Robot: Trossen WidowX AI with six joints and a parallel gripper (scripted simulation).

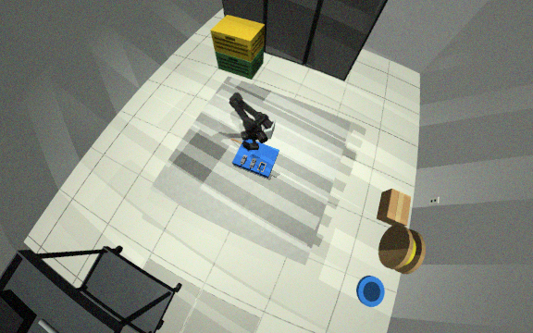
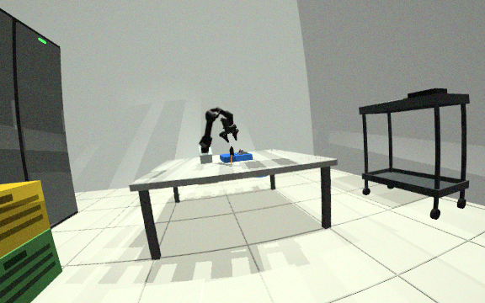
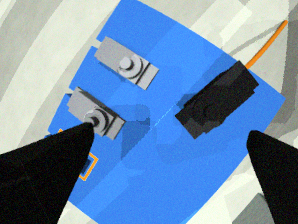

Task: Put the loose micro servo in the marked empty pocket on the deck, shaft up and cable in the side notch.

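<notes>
The blue deck lies 140 mm below my gripper tip, 60 mm to the left of it and 20 mm behind it.
</notes>
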